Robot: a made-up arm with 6 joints.
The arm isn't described. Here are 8 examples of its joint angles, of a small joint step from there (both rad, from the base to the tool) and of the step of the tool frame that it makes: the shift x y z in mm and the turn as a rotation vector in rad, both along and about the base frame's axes.
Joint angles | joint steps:
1: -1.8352 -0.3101 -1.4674 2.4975 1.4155 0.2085 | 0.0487 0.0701 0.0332 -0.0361 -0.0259 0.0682
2: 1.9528 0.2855 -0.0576 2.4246 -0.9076 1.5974 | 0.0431 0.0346 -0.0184 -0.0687 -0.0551 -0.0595
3: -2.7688 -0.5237 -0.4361 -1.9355 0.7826 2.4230 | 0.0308 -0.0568 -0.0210 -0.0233 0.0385 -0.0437
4: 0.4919 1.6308 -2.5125 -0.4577 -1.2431 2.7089 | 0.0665 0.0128 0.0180 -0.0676 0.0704 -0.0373
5: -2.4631 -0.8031 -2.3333 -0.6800 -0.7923 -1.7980 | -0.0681 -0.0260 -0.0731 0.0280 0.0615 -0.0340
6: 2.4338 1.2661 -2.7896 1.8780 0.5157 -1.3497 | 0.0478 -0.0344 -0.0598 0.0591 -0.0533 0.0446
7: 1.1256 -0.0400 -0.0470 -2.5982 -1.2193 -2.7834 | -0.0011 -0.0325 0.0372 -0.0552 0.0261 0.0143
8: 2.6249 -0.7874 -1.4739 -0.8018 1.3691 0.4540 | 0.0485 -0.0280 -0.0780 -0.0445 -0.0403 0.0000
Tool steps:
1: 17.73 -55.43 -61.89 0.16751 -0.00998 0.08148
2: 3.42 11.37 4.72 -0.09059 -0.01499 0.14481
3: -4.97 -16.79 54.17 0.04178 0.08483 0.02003
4: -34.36 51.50 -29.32 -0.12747 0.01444 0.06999
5: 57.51 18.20 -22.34 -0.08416 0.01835 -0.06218
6: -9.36 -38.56 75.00 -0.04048 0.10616 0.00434
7: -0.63 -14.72 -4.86 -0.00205 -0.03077 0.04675
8: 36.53 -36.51 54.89 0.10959 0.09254 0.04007
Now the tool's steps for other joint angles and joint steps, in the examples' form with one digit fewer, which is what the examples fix.
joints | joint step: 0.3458 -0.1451 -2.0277 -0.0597 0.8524 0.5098 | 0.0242 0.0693 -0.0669 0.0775 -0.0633 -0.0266
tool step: 1.3 23.1 8.2 0.0560 -0.0436 0.0749
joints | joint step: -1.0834 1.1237 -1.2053 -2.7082 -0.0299 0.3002 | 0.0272 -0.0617 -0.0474 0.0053 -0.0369 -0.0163
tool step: 42.5 -51.2 33.1 -0.0596 -0.0494 0.0403
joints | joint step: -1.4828 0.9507 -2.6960 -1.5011 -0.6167 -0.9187 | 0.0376 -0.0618 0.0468 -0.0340 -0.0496 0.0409
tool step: 32.3 23.1 13.8 0.0057 0.0111 0.0874
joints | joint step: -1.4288 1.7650 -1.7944 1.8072 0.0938 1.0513 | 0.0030 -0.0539 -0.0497 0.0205 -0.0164 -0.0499
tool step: 10.5 -73.7 31.6 -0.1054 0.0042 0.0308
